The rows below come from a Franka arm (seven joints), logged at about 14 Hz.
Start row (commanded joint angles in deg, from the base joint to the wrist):
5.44 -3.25 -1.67 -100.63 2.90 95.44 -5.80
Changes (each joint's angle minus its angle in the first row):
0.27 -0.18 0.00 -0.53 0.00 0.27 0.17
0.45 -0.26 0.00 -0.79 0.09 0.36 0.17
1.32 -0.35 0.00 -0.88 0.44 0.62 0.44
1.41 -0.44 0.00 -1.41 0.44 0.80 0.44
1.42 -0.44 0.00 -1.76 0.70 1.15 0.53
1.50 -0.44 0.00 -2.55 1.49 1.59 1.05
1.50 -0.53 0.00 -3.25 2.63 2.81 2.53
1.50 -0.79 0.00 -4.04 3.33 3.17 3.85
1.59 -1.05 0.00 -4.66 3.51 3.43 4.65
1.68 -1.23 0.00 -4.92 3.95 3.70 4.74
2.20 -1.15 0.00 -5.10 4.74 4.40 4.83
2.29 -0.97 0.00 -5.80 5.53 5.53 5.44
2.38 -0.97 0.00 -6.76 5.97 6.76 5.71
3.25 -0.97 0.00 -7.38 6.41 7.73 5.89
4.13 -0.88 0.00 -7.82 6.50 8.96 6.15
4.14 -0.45 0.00 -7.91 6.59 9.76 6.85
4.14 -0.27 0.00 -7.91 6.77 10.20 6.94
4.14 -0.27 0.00 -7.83 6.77 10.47 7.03
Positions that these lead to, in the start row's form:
5.71 -3.43 -1.67 -101.16 2.90 95.71 -5.63
5.89 -3.51 -1.67 -101.42 2.99 95.80 -5.63
6.76 -3.60 -1.67 -101.51 3.34 96.06 -5.36
6.85 -3.69 -1.67 -102.04 3.34 96.24 -5.36
6.86 -3.69 -1.67 -102.39 3.60 96.59 -5.27
6.94 -3.69 -1.67 -103.18 4.39 97.03 -4.75
6.94 -3.78 -1.67 -103.88 5.53 98.25 -3.27
6.94 -4.04 -1.67 -104.67 6.23 98.61 -1.95
7.03 -4.30 -1.67 -105.29 6.41 98.87 -1.15
7.12 -4.48 -1.67 -105.55 6.85 99.14 -1.06
7.64 -4.40 -1.67 -105.73 7.64 99.84 -0.97
7.73 -4.22 -1.67 -106.43 8.43 100.97 -0.36
7.82 -4.22 -1.67 -107.39 8.87 102.20 -0.09
8.69 -4.22 -1.67 -108.01 9.31 103.17 0.09
9.57 -4.13 -1.67 -108.45 9.40 104.40 0.35
9.58 -3.70 -1.67 -108.54 9.49 105.20 1.05
9.58 -3.52 -1.67 -108.54 9.67 105.64 1.14
9.58 -3.52 -1.67 -108.46 9.67 105.91 1.23

